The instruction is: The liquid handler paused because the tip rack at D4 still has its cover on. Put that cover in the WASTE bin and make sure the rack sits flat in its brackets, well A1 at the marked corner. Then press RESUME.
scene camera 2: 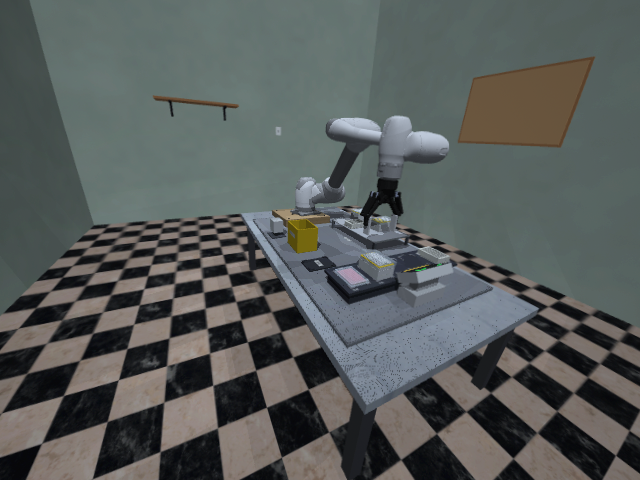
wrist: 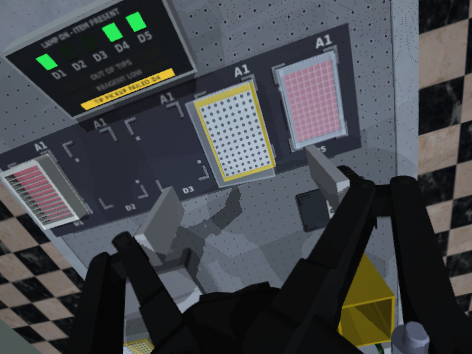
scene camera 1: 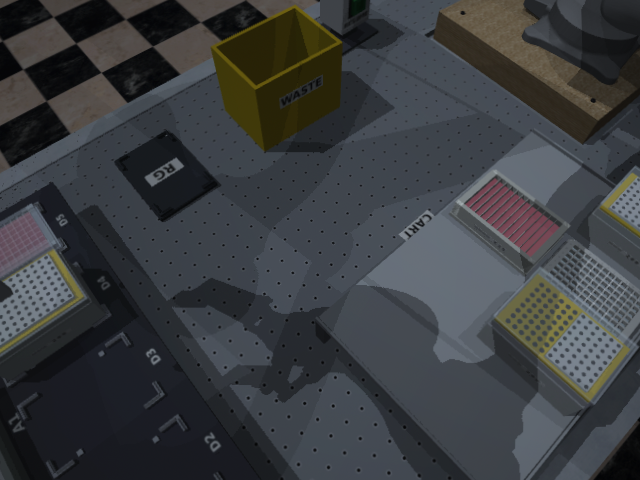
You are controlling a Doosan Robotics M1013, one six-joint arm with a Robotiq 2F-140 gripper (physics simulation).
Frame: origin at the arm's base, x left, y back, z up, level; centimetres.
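Seen in the pictures: gripper, fingertip midpoint: [scene camera 2: 379,232] [wrist: 240,181]; arm's base, link origin: [scene camera 2: 305,212] [scene camera 1: 584,39].
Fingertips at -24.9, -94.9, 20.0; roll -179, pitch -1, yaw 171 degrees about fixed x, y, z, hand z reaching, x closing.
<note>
Pixels of each thing's top centre, then the offset from my fingertips to it, as dx, dy, dz. "spot": a spot on its surface instead.
- tip rack, top centre: [scene camera 1: 9,297] [wrist: 233,142] [scene camera 2: 378,253] +0.2, -1.4, -9.1
- yellow WASTE bin, top centre: [scene camera 1: 276,44] [wrist: 366,325] [scene camera 2: 302,224] -7.1, +47.5, -10.2
- status screen, surface spot: [wrist: 125,60] spot: +7.6, -16.1, -11.2
- pink plate, top centre: [wrist: 314,104] [scene camera 2: 351,274] -12.7, +0.4, -16.2
- reservoir, top centre: [wrist: 40,197] [scene camera 2: 433,252] +36.4, -6.8, -14.5
- black RG pad, top centre: [scene camera 1: 163,169] [wrist: 334,208] [scene camera 2: 318,262] -11.3, +24.9, -22.3
- cart, top centre: [scene camera 1: 523,282] [wrist: 173,336] [scene camera 2: 368,226] +40.8, +41.9, -17.1
- small device, top centre: [scene camera 2: 276,219] -12.2, +69.9, -13.2
The tip rack [scene camera 1: 36,299] [scene camera 2: 377,260] [wrist: 237,135] stands at D4 with white, dotted wells and a yellow border. Its lower corners are near the brackets; I cannot tell whether it sits fully flat or which well is A1. No separate cover is distinct on it; a clear one cannot be ruled out. The yellow WASTE bin [scene camera 1: 299,111] [scene camera 2: 303,237] [wrist: 370,320] stands upright; its floor is hidden. My gripper [scene camera 2: 381,224] [wrist: 240,181] is open and empty, high above the table between the cart and the deck. The RESUME button cannot be made out.
The status screen [wrist: 125,60] shows D1, D4 and D5 lit and a tip pickup failure at D4. A pink plate [wrist: 314,102] sits at D5, a reservoir [wrist: 45,192] at D1. The black RG pad [scene camera 1: 165,175], the cart [scene camera 1: 413,356] with racks, and a small device [scene camera 2: 276,225] stand nearby.
</note>
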